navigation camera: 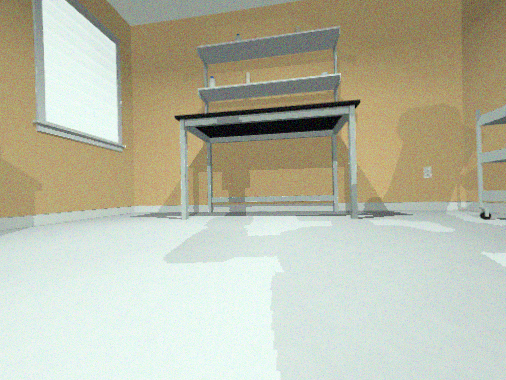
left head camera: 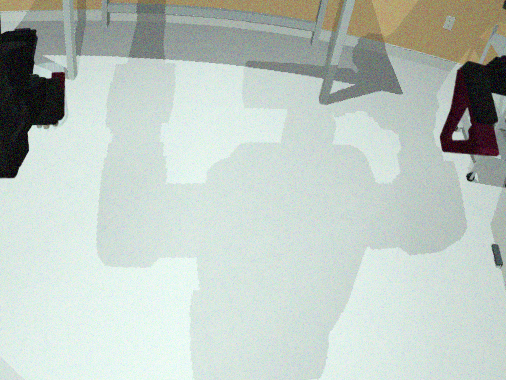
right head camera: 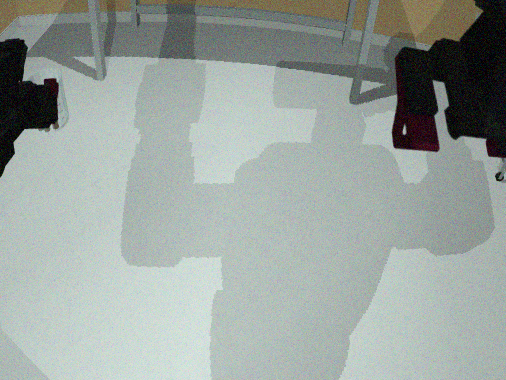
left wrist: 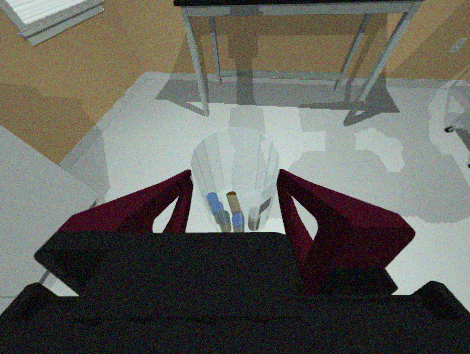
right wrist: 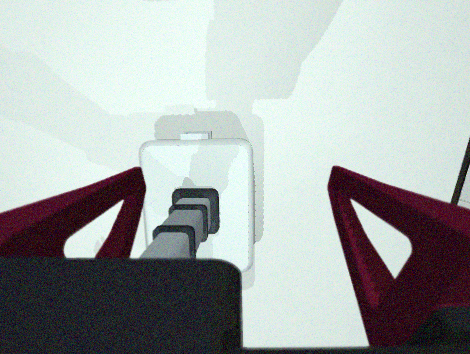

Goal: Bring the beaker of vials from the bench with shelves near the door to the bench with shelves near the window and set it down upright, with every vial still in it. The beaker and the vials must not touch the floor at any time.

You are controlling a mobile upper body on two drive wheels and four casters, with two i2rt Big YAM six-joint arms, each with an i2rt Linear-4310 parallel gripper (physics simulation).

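Observation:
My left gripper point(left wrist: 234, 176) is shut on the clear beaker point(left wrist: 235, 155) point(right head camera: 63, 107), which it holds upright above the floor. Several vials show low inside the beaker, among them a blue-capped vial point(left wrist: 214, 201) and a brown-topped vial point(left wrist: 232, 199); their lower ends are hidden by the gripper body. My right gripper point(right wrist: 236, 176) point(right head camera: 460, 142) is open and empty, above the robot's base. The bench with shelves point(navigation camera: 270, 111) near the window point(navigation camera: 80, 75) stands ahead, across a stretch of floor. Its legs show in the head views. The bench near the door does not show.
Small bottles stand on the bench's lower shelf point(navigation camera: 270, 89) and upper shelf point(navigation camera: 270, 48). A wheeled cart point(navigation camera: 480, 175) stands at the far right. A pale grey flat surface point(left wrist: 35, 210) lies at the left of the left wrist view. A small dark object point(left head camera: 496, 255) shows at the right.

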